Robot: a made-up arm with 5 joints.
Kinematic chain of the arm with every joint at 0, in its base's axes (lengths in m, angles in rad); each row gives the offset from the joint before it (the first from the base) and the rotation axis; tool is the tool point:
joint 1: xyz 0 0 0.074 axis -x
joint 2: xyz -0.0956 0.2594 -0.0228 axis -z
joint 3: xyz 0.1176 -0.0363 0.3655 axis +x
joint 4: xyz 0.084 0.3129 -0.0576 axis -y
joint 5: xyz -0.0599 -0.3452 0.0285 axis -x
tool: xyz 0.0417 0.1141 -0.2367
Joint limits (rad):
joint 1: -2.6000..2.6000
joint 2: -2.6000..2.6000
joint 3: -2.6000..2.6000
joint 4: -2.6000..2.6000
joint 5: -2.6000..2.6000
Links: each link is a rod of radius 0.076 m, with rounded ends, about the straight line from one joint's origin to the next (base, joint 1, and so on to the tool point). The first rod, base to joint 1, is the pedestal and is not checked.
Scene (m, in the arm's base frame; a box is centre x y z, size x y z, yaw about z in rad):
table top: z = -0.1
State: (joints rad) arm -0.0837 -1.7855 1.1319 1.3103 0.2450
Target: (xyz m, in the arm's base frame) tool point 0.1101 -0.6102 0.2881
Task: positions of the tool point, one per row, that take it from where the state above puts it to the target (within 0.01 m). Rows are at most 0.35 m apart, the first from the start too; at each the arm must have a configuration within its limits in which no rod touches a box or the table.
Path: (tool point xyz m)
1: -0.2283 0.4776 0.6592
2: -0.1566 0.2453 0.8190
3: -0.0712 -0.0419 0.8636
4: 0.0126 -0.3224 0.7709
5: 0.0777 -0.5275 0.5597
6: 0.1101 -0.6102 0.2881

